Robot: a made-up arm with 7 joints. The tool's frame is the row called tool. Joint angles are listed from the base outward.
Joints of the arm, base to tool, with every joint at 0 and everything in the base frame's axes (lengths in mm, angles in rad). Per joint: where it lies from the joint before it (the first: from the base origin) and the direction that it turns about. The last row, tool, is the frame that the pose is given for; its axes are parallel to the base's.
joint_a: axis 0 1 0 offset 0 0 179.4
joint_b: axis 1 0 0 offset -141.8 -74.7 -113.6
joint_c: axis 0 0 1 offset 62.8 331.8 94.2
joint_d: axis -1 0 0 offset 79.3 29.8 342.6
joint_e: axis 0 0 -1 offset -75.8 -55.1 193.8
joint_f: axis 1 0 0 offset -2.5 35 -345.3
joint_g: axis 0 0 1 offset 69.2 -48.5 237.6
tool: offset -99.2 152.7 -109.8
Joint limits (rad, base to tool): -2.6..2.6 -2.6..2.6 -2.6..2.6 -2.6..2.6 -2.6..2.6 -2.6..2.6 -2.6..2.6
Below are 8 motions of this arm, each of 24 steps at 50 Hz.
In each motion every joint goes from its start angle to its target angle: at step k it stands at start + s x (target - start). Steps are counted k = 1, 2, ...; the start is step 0. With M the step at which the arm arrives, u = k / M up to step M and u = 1 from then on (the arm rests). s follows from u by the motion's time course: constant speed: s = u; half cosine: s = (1 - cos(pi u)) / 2; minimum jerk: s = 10 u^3 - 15 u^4 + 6 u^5.
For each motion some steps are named. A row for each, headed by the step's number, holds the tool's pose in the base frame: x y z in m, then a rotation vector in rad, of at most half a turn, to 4 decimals.
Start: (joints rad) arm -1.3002 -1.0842 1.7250 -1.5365 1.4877 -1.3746 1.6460
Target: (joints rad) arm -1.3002 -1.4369 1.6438 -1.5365 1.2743 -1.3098 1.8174
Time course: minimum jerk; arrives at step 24
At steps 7, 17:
7: 0.2889 0.5434 0.0025 -0.2952 1.7502 0.5749
17: 0.4157 0.4693 -0.0035 -0.1037 1.6852 0.5892

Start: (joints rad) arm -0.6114 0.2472 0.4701 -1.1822 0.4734 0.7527 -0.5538
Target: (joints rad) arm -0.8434 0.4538 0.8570 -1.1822 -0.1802 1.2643 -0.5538
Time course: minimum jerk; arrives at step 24
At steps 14, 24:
14: -0.2673 0.1166 0.4370 1.7133 0.9562 0.9934
24: -0.2912 0.1056 0.4149 1.5023 1.1557 1.4434

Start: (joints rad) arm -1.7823 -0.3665 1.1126 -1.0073 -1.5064 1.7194 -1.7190
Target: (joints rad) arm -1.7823 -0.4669 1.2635 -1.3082 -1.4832 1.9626 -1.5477
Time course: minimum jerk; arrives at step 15
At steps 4, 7, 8, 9, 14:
4: -0.1062 0.6135 -0.0955 -0.9427 0.6748 0.2826
7: -0.1004 0.6199 -0.0944 -0.9436 0.8636 0.3447
8: -0.0976 0.6225 -0.0936 -0.9404 0.9390 0.3686
9: -0.0946 0.6250 -0.0927 -0.9354 1.0121 0.3914
14: -0.0857 0.6317 -0.0898 -0.9130 1.2049 0.4493

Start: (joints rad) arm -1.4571 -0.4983 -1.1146 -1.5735 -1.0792 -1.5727 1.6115
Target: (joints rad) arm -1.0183 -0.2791 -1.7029 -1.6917 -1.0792 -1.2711 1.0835
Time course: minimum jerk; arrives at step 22
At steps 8, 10, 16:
8: -0.0230 0.5463 0.0901 -1.4693 -1.3243 -0.7635
10: -0.0350 0.5399 0.1217 -1.3657 -1.3811 -0.8095
16: -0.0563 0.5076 0.2255 -1.0891 -1.4780 -0.9873

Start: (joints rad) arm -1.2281 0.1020 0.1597 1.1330 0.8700 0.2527 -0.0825
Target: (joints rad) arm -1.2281 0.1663 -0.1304 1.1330 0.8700 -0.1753 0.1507
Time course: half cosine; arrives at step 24
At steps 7, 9, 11, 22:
7: -0.3057 0.2584 0.2822 -0.2452 -1.6687 -1.1200
9: -0.2998 0.2521 0.2826 -0.2821 -1.6125 -1.1694
11: -0.2936 0.2449 0.2827 -0.3216 -1.5455 -1.2211
22: -0.2704 0.2116 0.2780 -0.4684 -1.2074 -1.4011

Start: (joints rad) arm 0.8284 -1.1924 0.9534 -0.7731 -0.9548 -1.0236 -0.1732
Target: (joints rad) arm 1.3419 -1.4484 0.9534 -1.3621 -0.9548 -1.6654 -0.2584
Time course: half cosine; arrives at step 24
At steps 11, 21, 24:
11: -0.5038 0.3711 0.3274 0.0388 0.7136 1.6953
21: -0.5602 0.3888 0.4544 0.0108 0.7813 1.5856
24: -0.5629 0.3902 0.4643 0.0053 0.7870 1.5797

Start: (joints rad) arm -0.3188 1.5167 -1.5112 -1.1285 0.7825 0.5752 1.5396
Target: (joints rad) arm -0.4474 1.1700 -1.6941 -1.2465 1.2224 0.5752 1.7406
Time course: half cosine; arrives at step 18
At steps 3, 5, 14, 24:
3: -0.1212 -0.3300 0.5757 1.6468 -0.8168 -1.7100
5: -0.1220 -0.3140 0.5873 1.6125 -0.8237 -1.7278
14: -0.1285 -0.2116 0.6435 1.4294 -0.8877 -1.8533
24: -0.1299 -0.1949 0.6502 1.4054 -0.9013 -1.8760

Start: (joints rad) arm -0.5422 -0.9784 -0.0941 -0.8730 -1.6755 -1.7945 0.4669
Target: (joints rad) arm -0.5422 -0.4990 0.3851 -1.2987 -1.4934 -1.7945 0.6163
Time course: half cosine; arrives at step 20
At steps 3, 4, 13, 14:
3: 0.0136 0.3237 -0.2487 -2.2802 -1.3647 0.9552
4: 0.0070 0.3315 -0.2434 -2.2413 -1.3870 0.9533
13: -0.1258 0.4189 -0.1312 -1.6178 -1.6465 0.9540
14: -0.1425 0.4232 -0.1163 -1.5502 -1.6658 0.9582

